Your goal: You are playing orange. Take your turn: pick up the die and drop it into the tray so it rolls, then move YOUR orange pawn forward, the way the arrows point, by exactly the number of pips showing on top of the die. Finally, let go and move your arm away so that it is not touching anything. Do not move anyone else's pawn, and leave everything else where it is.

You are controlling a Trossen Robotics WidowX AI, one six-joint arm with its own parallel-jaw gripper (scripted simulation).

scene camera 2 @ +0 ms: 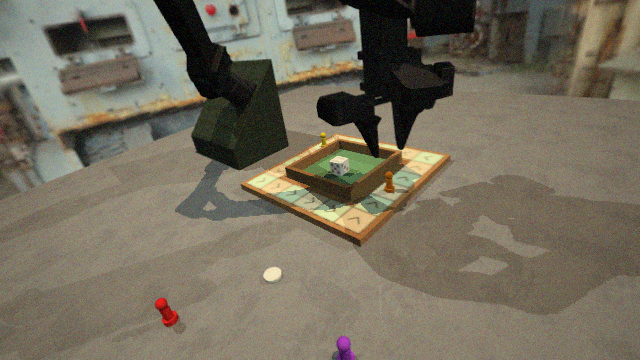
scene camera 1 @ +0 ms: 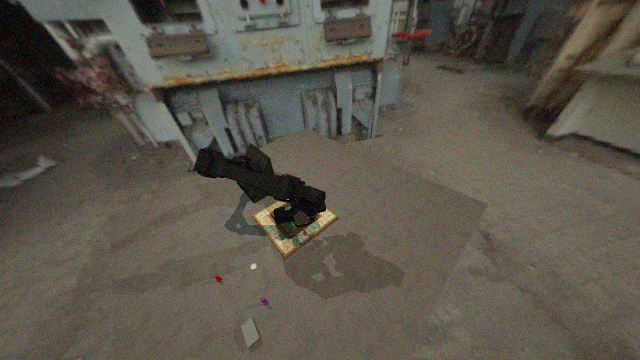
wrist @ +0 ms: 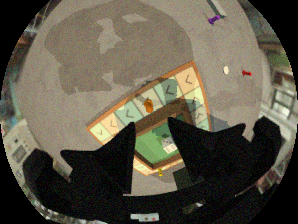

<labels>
my gripper: scene camera 2; scene camera 1; wrist 151, 122
same spot on my gripper: (scene camera 1: 302, 214) = (scene camera 2: 416, 70)
</labels>
